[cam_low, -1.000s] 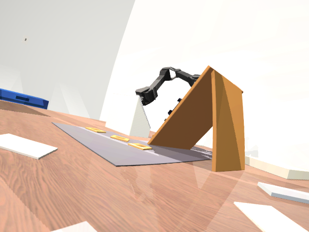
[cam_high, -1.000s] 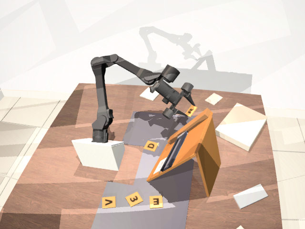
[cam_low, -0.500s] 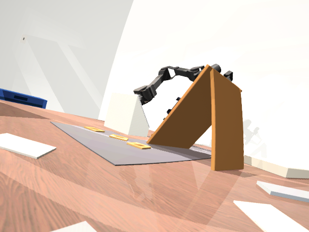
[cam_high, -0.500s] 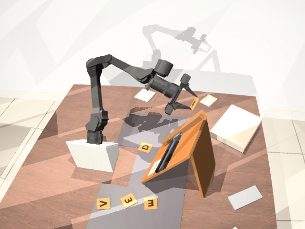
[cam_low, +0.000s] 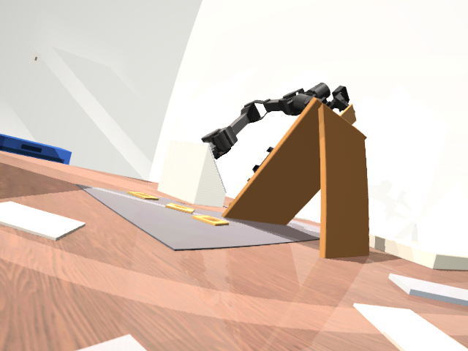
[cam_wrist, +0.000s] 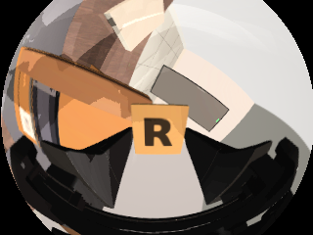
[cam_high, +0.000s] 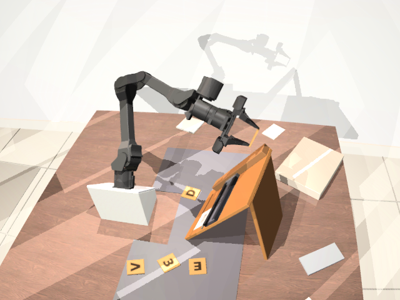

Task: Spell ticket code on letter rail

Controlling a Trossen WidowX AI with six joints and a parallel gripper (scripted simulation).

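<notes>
The white ticket lies 260 mm below my gripper tip, 160 mm behind it and 110 mm to the right of it. Also, from my gripper tip: letter tile right at my gripper tip; thick white slab 310 mm below, 280 mm ahead, 190 mm to the left; grey mat 330 mm below, 240 mm behind, 70 mm to the right.
</notes>
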